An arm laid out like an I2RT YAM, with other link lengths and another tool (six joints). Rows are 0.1 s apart.
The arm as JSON. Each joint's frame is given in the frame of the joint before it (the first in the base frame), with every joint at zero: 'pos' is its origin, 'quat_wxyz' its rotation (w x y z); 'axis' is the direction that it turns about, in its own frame. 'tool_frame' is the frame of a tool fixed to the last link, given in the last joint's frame.
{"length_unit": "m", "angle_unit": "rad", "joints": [
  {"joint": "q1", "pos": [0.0, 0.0, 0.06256], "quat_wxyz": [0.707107, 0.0, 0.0, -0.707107], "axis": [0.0, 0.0, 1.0]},
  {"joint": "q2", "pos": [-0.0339, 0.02, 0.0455], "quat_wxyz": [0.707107, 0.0, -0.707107, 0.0], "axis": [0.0, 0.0, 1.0]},
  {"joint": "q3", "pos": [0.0, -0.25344, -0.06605], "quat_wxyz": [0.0, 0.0, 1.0, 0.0], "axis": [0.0, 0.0, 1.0]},
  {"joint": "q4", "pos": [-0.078, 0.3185, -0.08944], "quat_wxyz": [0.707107, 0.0, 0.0, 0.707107], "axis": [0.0, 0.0, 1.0]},
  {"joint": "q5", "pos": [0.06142, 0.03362, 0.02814], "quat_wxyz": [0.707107, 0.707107, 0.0, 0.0], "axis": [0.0, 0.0, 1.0]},
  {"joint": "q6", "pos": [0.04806, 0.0, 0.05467], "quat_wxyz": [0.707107, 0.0, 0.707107, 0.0], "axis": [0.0, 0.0, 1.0]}
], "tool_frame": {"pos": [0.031, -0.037, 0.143], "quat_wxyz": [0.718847, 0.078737, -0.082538, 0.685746]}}
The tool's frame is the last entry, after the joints.
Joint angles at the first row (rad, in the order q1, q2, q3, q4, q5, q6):
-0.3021 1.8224 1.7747 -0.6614 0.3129 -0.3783
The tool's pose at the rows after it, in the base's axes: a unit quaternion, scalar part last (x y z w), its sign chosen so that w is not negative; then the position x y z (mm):
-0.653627, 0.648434, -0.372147, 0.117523, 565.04, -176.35, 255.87
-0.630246, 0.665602, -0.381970, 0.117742, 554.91, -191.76, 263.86
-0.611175, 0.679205, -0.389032, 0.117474, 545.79, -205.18, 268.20
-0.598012, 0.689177, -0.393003, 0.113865, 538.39, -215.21, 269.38
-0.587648, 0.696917, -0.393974, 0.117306, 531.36, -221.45, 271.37
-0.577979, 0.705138, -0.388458, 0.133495, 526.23, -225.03, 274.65
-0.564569, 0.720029, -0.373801, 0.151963, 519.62, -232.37, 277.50
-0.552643, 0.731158, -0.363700, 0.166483, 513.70, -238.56, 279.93
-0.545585, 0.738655, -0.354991, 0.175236, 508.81, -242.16, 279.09
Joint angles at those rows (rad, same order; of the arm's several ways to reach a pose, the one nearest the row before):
-0.3224 1.7893 1.7545 -0.6521 0.3218 -0.3484
-0.3470 1.7617 1.7351 -0.6475 0.3364 -0.3166
-0.3701 1.7388 1.7138 -0.6402 0.3458 -0.2928
-0.3866 1.7237 1.6970 -0.6366 0.3570 -0.2782
-0.4025 1.7048 1.6796 -0.6366 0.3518 -0.2621
-0.4223 1.6912 1.6751 -0.6489 0.3180 -0.2347
-0.4535 1.6920 1.6951 -0.6897 0.2711 -0.1958
-0.4793 1.6890 1.7049 -0.7157 0.2346 -0.1666
-0.4971 1.6843 1.7034 -0.7317 0.2091 -0.1493

